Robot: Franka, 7 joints.
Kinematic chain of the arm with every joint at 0, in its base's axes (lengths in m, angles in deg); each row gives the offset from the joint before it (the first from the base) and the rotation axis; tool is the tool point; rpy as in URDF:
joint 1: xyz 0 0 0.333 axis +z
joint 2: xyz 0 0 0 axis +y
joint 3: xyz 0 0 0.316 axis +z
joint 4: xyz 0.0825 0 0 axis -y
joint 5: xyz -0.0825 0 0.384 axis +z
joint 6: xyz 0 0 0 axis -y
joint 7: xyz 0.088 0 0 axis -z
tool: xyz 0 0 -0.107 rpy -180 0 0
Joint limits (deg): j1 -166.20..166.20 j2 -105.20..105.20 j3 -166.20..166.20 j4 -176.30..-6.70 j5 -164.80..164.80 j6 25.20..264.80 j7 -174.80..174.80
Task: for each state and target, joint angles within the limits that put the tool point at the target. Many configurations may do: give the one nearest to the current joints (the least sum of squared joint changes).
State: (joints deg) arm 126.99 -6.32 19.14 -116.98 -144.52 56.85 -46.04
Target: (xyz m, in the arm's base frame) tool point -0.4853 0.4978 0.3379
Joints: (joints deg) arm 127.04 37.05 15.87 -101.04 -148.93 74.21 -46.04
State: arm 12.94 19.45 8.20 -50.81 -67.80 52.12 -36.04
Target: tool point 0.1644 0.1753 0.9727
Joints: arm 28.92 -12.34 31.17 -48.60 -63.30 44.73 -36.04
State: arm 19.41 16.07 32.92 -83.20 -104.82 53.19 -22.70
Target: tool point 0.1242 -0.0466 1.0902
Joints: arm 9.47 -17.37 9.65 -50.77 -114.67 65.33 -22.70
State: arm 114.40 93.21 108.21 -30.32 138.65 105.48 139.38
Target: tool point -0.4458 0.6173 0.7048
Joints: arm 111.33 72.90 113.81 -31.95 138.04 108.01 139.38
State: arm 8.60 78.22 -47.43 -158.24 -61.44 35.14 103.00
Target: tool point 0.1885 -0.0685 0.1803
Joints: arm 37.47 63.01 -19.16 -153.96 -52.24 25.20 103.00
